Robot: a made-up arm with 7 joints. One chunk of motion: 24 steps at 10 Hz.
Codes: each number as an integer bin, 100 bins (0 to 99) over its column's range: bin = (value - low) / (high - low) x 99, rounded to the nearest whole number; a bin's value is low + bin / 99 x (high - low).
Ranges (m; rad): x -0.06..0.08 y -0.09..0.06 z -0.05..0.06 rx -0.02..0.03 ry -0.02..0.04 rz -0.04..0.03
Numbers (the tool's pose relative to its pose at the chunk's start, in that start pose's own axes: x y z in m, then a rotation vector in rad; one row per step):
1: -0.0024 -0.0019 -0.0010 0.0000 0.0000 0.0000
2: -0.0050 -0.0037 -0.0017 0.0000 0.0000 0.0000
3: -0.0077 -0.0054 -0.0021 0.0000 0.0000 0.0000
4: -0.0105 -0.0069 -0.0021 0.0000 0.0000 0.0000
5: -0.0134 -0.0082 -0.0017 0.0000 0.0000 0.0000
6: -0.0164 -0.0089 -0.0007 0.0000 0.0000 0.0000
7: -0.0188 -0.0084 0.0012 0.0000 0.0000 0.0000
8: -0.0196 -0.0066 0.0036 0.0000 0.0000 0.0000
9: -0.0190 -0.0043 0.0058 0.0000 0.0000 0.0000
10: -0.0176 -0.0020 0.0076 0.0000 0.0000 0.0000
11: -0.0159 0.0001 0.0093 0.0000 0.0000 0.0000
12: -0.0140 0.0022 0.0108 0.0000 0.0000 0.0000
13: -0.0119 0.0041 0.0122 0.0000 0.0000 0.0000
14: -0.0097 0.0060 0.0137 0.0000 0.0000 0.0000
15: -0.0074 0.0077 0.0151 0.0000 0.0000 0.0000
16: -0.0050 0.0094 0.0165 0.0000 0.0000 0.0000
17: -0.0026 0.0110 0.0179 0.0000 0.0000 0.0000
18: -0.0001 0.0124 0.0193 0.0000 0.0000 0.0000
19: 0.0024 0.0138 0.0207 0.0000 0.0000 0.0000
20: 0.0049 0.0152 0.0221 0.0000 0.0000 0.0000
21: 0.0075 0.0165 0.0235 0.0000 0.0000 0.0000
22: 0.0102 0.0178 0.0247 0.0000 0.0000 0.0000
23: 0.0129 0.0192 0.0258 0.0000 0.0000 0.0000
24: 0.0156 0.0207 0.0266 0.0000 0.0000 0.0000
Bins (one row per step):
1: 41 58 44 40 33 57
2: 39 57 43 40 33 57
3: 37 56 43 40 33 57
4: 35 55 43 40 33 57
5: 33 54 43 40 33 57
6: 31 54 44 40 33 57
7: 29 54 46 40 33 57
8: 29 55 48 40 33 57
9: 29 57 50 40 33 57
10: 30 58 52 40 33 57
11: 31 59 53 40 33 57
12: 33 61 55 40 33 57
13: 34 62 56 40 33 57
14: 36 63 57 40 33 57
15: 37 64 59 40 33 57
16: 39 66 60 40 33 57
17: 41 67 61 40 33 57
18: 42 68 62 40 33 57
19: 44 69 64 40 33 57
20: 46 69 65 40 33 57
21: 48 70 66 40 33 57
22: 50 71 67 40 33 57
23: 52 72 68 40 33 57
24: 53 73 69 40 33 57

